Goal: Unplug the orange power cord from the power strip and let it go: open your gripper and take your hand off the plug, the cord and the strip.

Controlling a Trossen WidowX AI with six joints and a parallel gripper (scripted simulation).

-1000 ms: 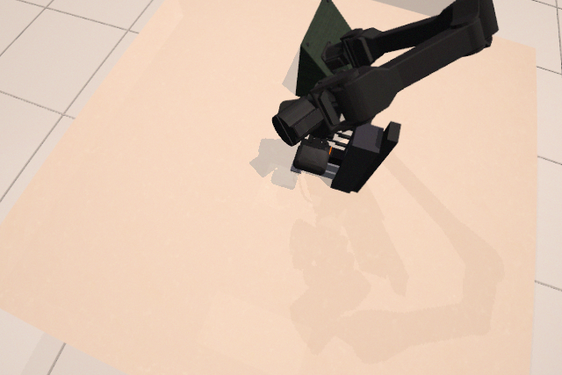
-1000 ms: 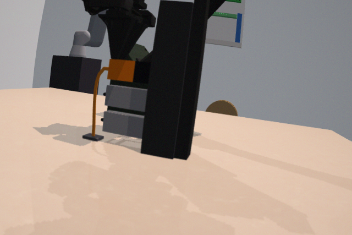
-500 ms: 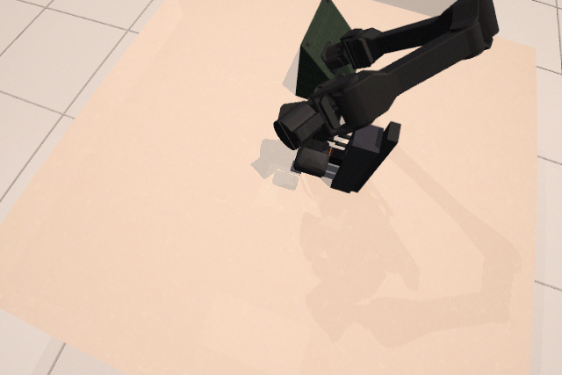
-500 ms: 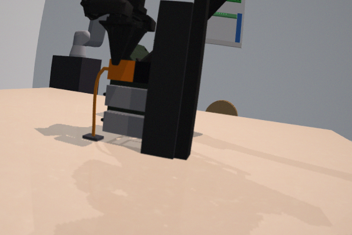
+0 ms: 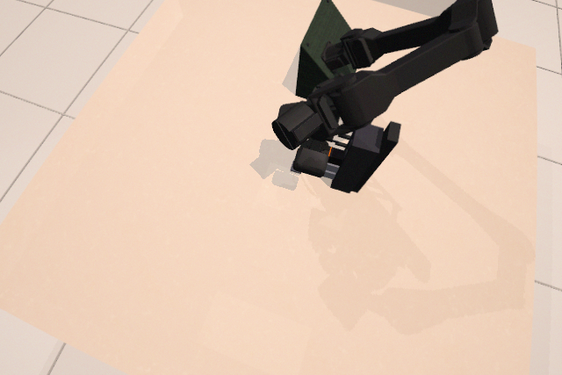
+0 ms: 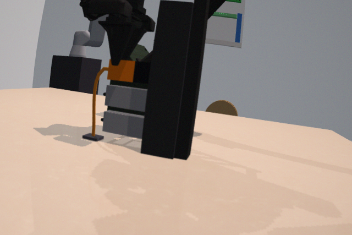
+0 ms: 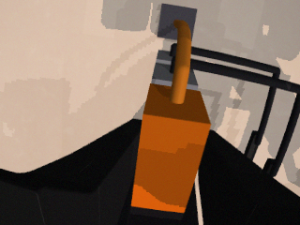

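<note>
Right now my gripper tip is 1 cm past the orange plug and 3 cm to the right of it. The rest, counted from my gripper tip: grey foot: 3 cm to the right, 13 cm below.
</note>
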